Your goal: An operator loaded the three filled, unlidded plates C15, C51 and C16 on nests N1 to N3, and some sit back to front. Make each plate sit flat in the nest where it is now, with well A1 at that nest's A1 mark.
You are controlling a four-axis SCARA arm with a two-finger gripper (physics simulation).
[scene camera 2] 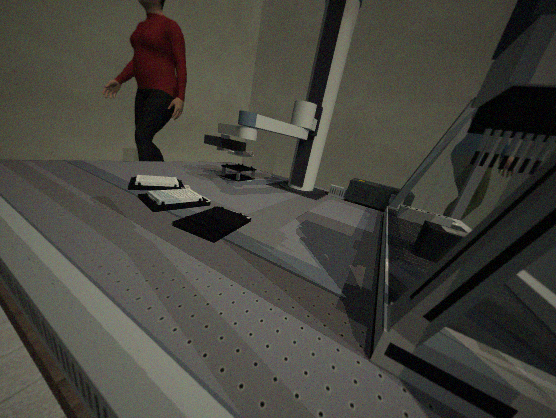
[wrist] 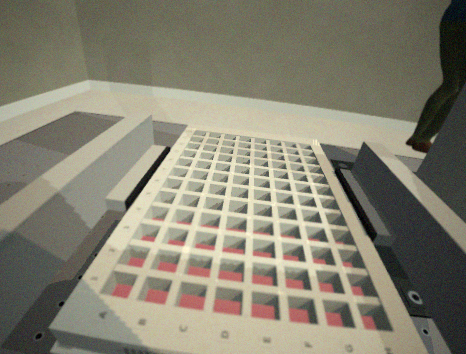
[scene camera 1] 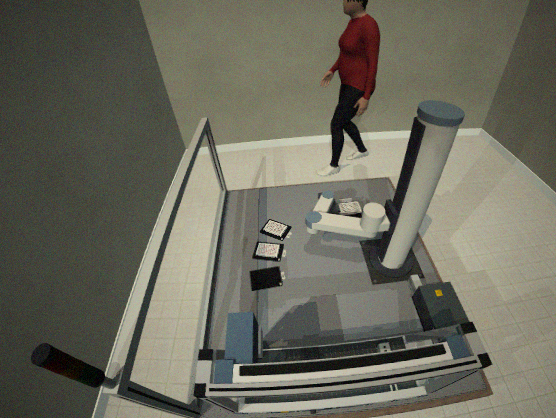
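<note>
My gripper (scene camera 1: 348,207) (wrist: 254,146) is shut on a white filled plate (wrist: 227,327), gripping its long sides. Its letters A to H run along the near edge in the wrist view, A at the left; red shows in the nearer wells. In scene camera 2 this plate (scene camera 2: 243,154) is raised above a black stand on posts (scene camera 2: 239,168). One white plate (scene camera 1: 275,228) (scene camera 2: 157,180) sits in a black nest at the far left, and another white plate (scene camera 1: 269,250) (scene camera 2: 176,196) sits in the nest beside it. I cannot read which plate is which.
A black nest (scene camera 1: 266,278) (scene camera 2: 212,224) without a plate lies in the same row. The arm column (scene camera 1: 422,190) (scene camera 2: 327,95) stands right of the gripper. A dark box (scene camera 1: 440,305) and a blue block (scene camera 1: 240,336) are nearer the front frame. A person in red (scene camera 1: 360,55) (scene camera 2: 159,55) is behind.
</note>
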